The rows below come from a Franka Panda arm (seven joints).
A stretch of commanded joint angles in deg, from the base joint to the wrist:
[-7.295 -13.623 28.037 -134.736 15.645 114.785 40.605]
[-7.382 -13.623 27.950 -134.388 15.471 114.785 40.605]
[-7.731 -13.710 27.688 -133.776 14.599 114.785 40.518]
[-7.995 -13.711 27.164 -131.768 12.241 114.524 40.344]
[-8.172 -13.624 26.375 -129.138 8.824 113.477 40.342]
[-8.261 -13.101 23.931 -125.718 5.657 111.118 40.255]
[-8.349 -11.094 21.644 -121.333 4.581 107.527 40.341]
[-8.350 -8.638 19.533 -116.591 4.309 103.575 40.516]
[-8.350 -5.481 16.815 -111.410 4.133 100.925 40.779]
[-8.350 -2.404 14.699 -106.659 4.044 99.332 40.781]
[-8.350 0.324 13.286 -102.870 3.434 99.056 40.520]
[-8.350 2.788 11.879 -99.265 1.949 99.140 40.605]
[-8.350 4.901 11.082 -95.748 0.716 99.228 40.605]
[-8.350 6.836 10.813 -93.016 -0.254 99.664 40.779]
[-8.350 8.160 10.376 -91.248 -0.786 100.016 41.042]
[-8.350 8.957 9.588 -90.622 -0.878 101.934 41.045]
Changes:
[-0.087 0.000 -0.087 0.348 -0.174 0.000 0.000]
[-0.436 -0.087 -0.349 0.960 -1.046 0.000 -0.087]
[-0.700 -0.088 -0.873 2.968 -3.404 -0.261 -0.261]
[-0.877 -0.001 -1.662 5.598 -6.821 -1.308 -0.263]
[-0.966 0.522 -4.106 9.018 -9.988 -3.667 -0.350]
[-1.054 2.529 -6.393 13.403 -11.064 -7.258 -0.264]
[-1.055 4.985 -8.504 18.145 -11.336 -11.210 -0.089]
[-1.055 8.142 -11.222 23.326 -11.512 -13.860 0.174]
[-1.055 11.219 -13.338 28.077 -11.601 -15.453 0.176]
[-1.055 13.947 -14.751 31.866 -12.211 -15.729 -0.085]
[-1.055 16.411 -16.158 35.471 -13.696 -15.645 0.000]
[-1.055 18.524 -16.955 38.988 -14.929 -15.557 0.000]
[-1.055 20.459 -17.224 41.720 -15.899 -15.121 0.174]
[-1.055 21.783 -17.661 43.488 -16.431 -14.769 0.437]
[-1.055 22.580 -18.449 44.114 -16.523 -12.851 0.440]

